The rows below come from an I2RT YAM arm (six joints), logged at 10 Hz.
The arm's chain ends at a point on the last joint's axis. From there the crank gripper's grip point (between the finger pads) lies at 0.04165 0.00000 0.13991 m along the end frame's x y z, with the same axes.
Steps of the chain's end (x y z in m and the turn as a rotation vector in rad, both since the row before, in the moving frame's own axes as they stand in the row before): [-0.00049 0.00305 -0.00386 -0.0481 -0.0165 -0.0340]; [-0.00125 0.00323 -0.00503 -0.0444 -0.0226 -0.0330]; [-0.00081 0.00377 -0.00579 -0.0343 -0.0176 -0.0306]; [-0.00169 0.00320 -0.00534 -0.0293 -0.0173 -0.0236]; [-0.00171 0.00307 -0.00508 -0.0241 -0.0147 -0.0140]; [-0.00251 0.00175 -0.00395 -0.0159 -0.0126 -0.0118]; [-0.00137 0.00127 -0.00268 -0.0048 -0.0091 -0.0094]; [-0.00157 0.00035 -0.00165 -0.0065 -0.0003 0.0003]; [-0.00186 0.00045 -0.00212 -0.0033 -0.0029 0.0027]
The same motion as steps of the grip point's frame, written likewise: [-0.00271 0.00842 -0.00332 -0.0481 -0.0165 -0.0340]; [-0.00434 0.00814 -0.00423 -0.0444 -0.0226 -0.0330]; [-0.00322 0.00734 -0.00514 -0.0343 -0.0176 -0.0306]; [-0.00408 0.00635 -0.00469 -0.0293 -0.0173 -0.0236]; [-0.00375 0.00588 -0.00452 -0.0241 -0.0147 -0.0140]; [-0.00427 0.00350 -0.00345 -0.0159 -0.0126 -0.0118]; [-0.00264 0.00156 -0.00231 -0.0048 -0.0091 -0.0094]; [-0.00161 0.00127 -0.00164 -0.0065 -0.0003 0.0003]; [-0.00227 0.00102 -0.00200 -0.0033 -0.0029 0.0027]
